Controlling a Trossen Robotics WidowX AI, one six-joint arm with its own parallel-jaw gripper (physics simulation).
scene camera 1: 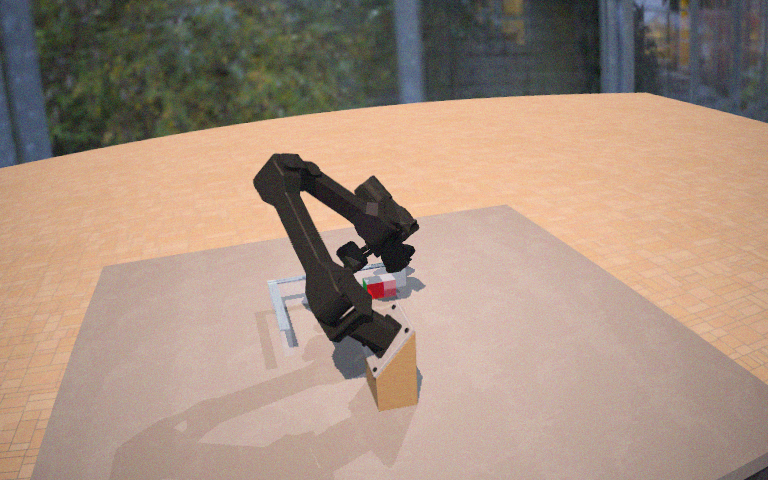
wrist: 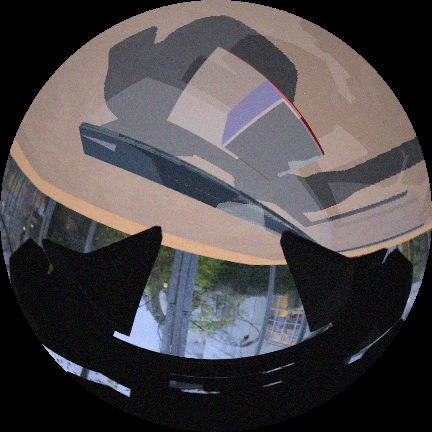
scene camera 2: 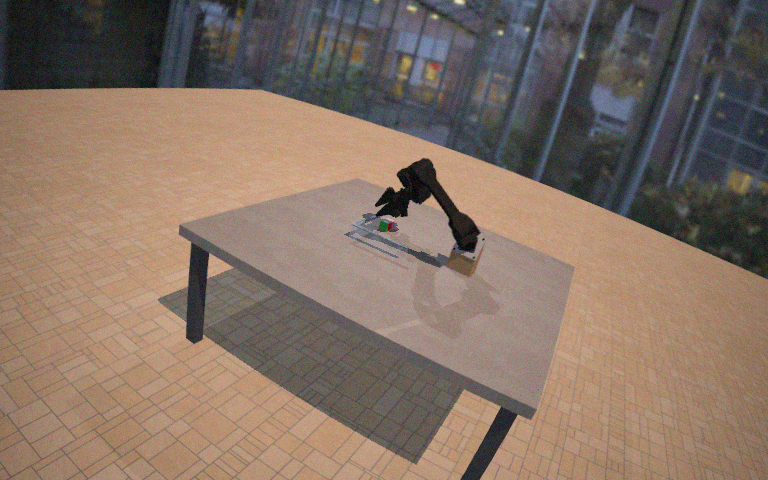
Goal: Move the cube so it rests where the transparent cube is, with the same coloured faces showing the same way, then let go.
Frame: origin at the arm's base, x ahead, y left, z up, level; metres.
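Where they show: gripper, fingertip midpoint: (wrist: 223,235) (scene camera 2: 375,210); arm's base, origin of the base link: (scene camera 1: 384,336) (scene camera 2: 468,243).
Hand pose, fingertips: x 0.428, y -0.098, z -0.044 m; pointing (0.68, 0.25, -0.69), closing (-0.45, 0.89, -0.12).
Things, the pixels of their top centre, and the offset from my fingertips. Level surfaces: height alone.
- solid cube, middle of its top: (wrist: 276,149) (scene camera 1: 372,279) (scene camera 2: 386,220) 0.057 m back, 0.011 m right, 0.029 m down
- transparent cube, middle of its top: (wrist: 230,110) (scene camera 1: 384,277) 0.059 m back, 0.039 m right, 0.029 m down
- pale blue-grey bar frame, middle of its top: (scene camera 1: 347,291) (scene camera 2: 396,227) 0.129 m back, 0.072 m left, 0.009 m down
- grey-brown table, its level: 0.069 m down
The solid cube (scene camera 1: 375,290) (scene camera 2: 384,226) (wrist: 275,137) sits on the table, with a green face, a red face and a pale top showing in the scene views. The transparent cube (scene camera 1: 389,288) (wrist: 192,102) is right beside it, to its right in scene camera 1, and seems to overlap it slightly; it has a pale top and a pinkish face. A violet-blue face of the solid cube shows through it in the wrist view. My gripper (scene camera 1: 374,256) (scene camera 2: 380,209) (wrist: 223,235) is open and empty, above the table near the cubes. The arm partly hides this area in scene camera 1.
A pale blue-grey bar frame (scene camera 1: 277,302) (scene camera 2: 376,234) (wrist: 175,172) stands around the cube area, and one bar runs close to the cubes. The arm's wooden base block (scene camera 1: 396,373) (scene camera 2: 463,265) stands on the grey-brown table (scene camera 1: 509,339) (scene camera 2: 283,243). Shadows fall across the cubes.
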